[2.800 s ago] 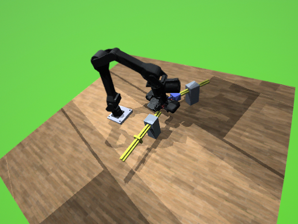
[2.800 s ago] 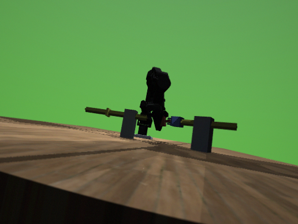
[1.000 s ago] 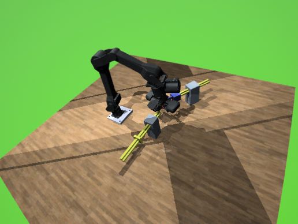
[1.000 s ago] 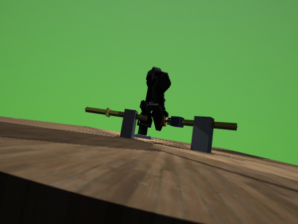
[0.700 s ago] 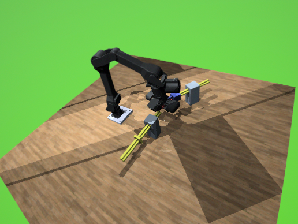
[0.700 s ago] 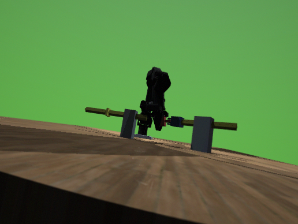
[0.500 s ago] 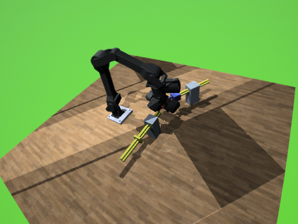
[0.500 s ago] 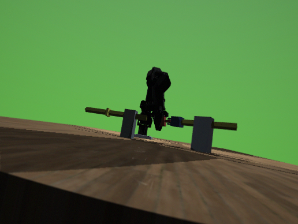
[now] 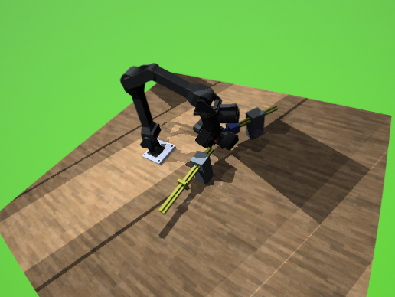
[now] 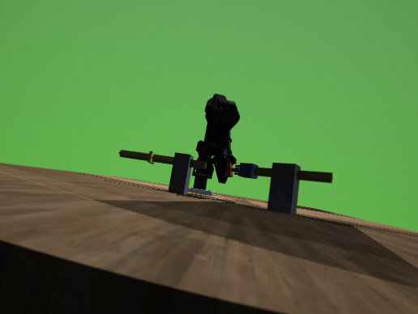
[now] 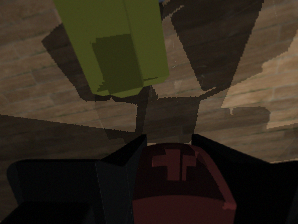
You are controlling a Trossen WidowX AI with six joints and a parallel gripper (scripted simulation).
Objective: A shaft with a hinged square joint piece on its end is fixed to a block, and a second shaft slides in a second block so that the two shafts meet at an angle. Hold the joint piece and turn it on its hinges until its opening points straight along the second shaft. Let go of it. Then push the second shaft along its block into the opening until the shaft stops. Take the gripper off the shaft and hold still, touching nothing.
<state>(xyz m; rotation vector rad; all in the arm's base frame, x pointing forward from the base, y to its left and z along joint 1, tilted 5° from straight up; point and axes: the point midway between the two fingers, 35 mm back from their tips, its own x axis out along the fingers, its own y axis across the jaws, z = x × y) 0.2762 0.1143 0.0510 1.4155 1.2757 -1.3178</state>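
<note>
My gripper tip is 4 cm below the red joint piece and 1 cm to the right of it.
</note>
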